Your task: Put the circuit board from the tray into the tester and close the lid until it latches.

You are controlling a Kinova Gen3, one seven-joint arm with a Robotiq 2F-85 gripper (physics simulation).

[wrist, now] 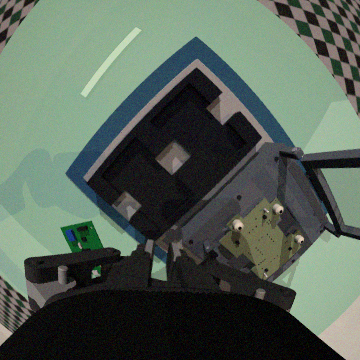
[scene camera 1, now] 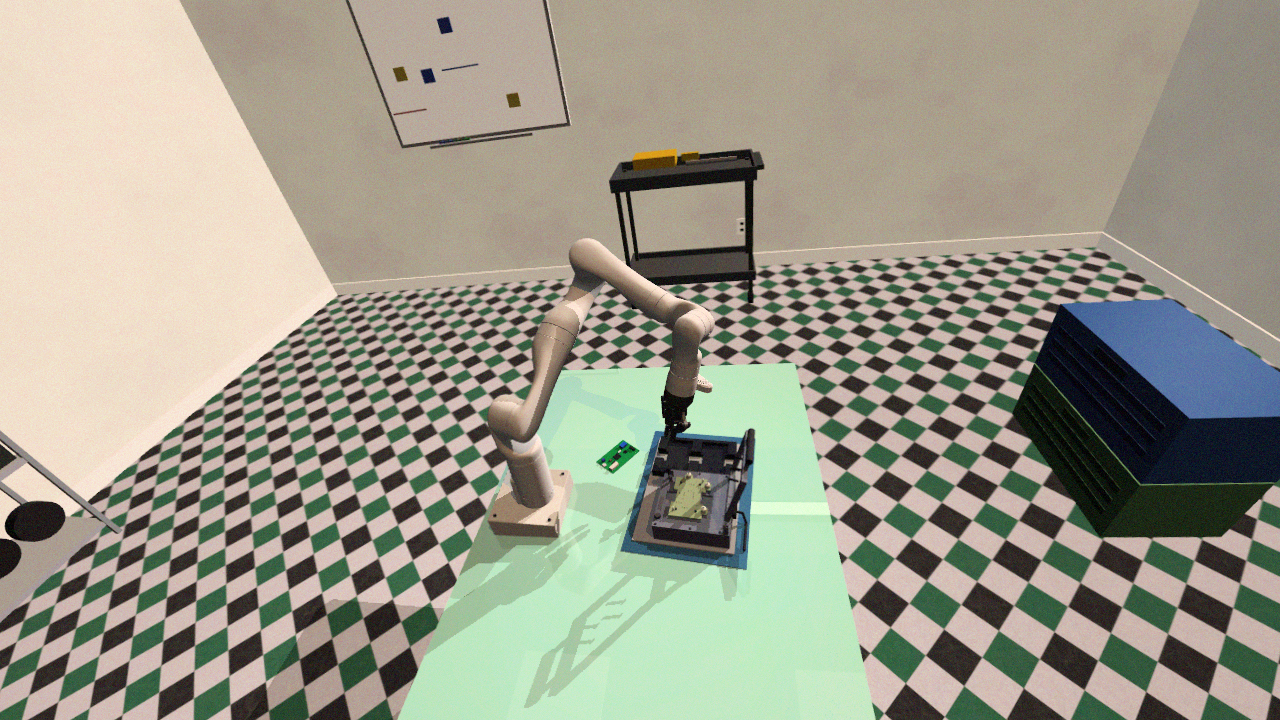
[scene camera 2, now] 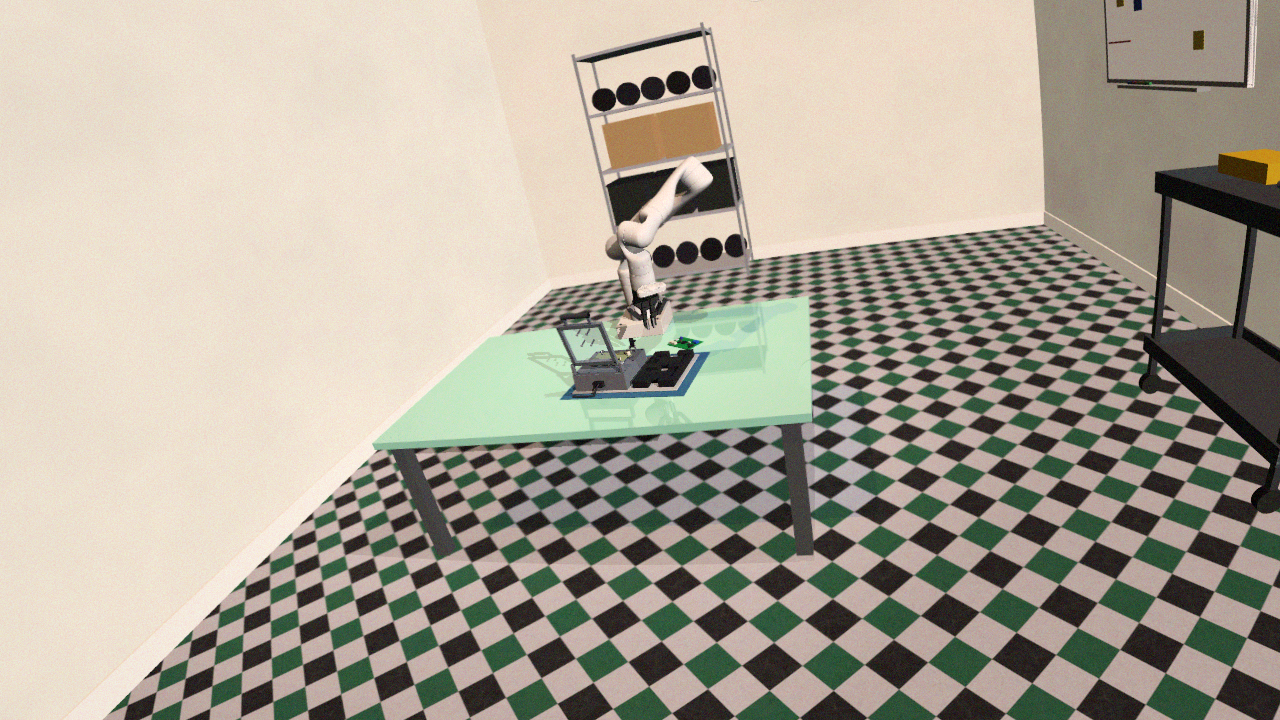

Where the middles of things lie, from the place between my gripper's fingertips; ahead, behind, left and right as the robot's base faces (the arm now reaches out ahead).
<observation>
The green circuit board (wrist: 79, 237) lies 16 cm behind my hand, 8 cm to the left of it and 13 cm below it. Also, from my hand: pin bed (scene camera 1: 687, 503): 4 cm ahead, 14 cm to the right, 7 cm below; then tester lid (scene camera 1: 738, 475): 15 cm ahead, 17 cm to the right, 5 cm above.
</observation>
